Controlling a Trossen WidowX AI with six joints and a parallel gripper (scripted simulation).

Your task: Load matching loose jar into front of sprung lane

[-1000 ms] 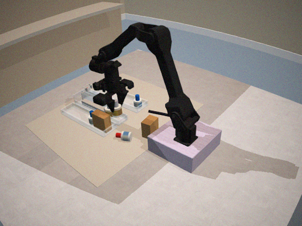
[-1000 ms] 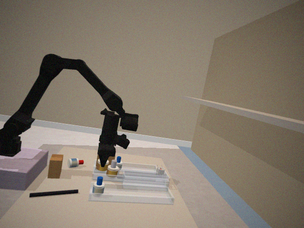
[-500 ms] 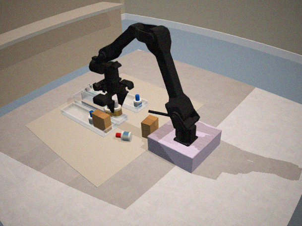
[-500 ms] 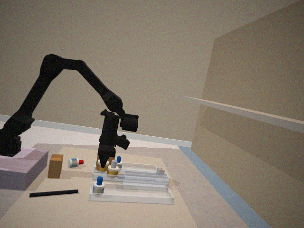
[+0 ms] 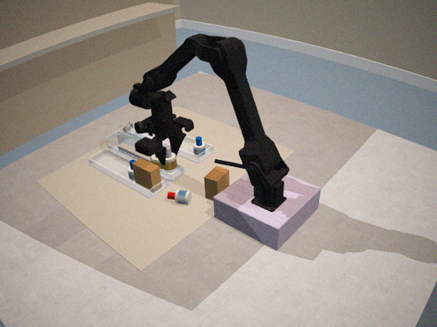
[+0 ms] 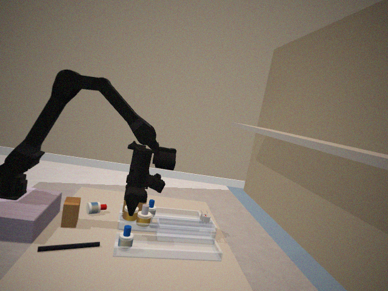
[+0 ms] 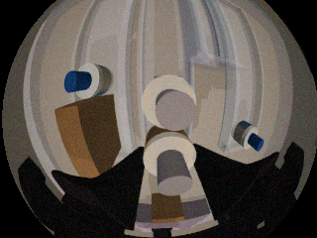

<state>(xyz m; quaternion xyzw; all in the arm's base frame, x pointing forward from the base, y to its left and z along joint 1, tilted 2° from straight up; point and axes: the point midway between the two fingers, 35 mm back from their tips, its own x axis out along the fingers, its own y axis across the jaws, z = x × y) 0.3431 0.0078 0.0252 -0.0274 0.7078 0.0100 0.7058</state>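
Right now my gripper tip is 80 mm to the right of the brown box, 10 mm short of it and 10 mm above it. From my gripper tip the other things lie so: black rod: 150 mm to the right, 130 mm behind, 40 mm below; then clear lane: 150 mm ahead, 30 mm below, 20 mm to the right.
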